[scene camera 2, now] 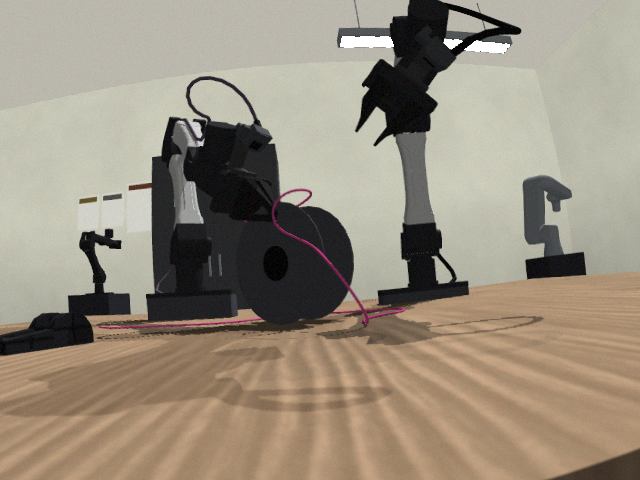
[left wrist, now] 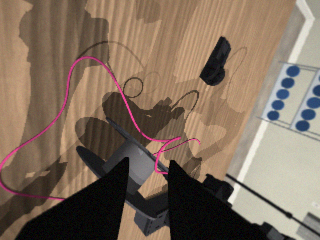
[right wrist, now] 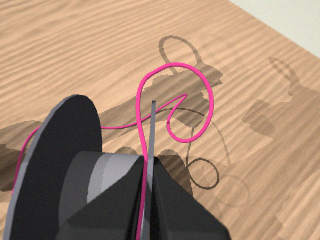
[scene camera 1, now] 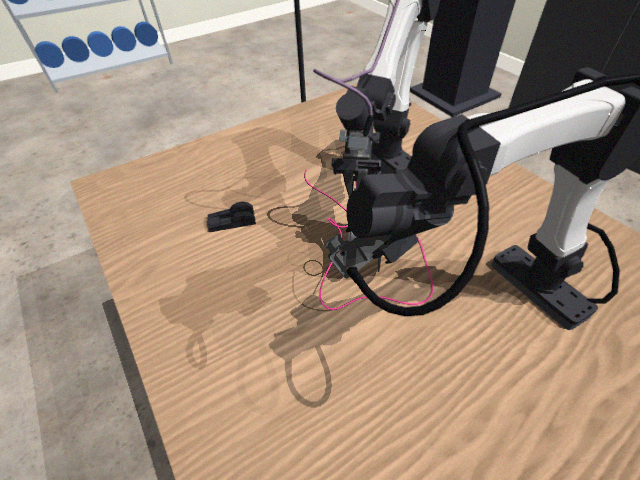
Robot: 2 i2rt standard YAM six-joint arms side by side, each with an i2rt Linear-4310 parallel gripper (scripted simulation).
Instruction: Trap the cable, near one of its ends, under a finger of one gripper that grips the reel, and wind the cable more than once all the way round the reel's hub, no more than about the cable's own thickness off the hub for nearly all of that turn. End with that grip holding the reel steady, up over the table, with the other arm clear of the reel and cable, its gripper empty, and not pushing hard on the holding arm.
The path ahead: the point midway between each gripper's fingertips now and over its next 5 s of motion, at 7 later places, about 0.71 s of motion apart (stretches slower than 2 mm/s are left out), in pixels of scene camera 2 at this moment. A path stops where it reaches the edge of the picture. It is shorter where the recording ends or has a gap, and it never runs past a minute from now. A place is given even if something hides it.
My left gripper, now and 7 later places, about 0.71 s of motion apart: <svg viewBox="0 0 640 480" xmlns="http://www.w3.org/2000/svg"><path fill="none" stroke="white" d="M366 137L367 137L383 125L415 89L442 53L452 34L454 30L484 33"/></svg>
My right gripper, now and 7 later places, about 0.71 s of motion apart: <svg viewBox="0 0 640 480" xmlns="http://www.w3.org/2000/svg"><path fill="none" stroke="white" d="M278 217L277 204L276 166L275 155L275 151L278 135L282 103L287 69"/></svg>
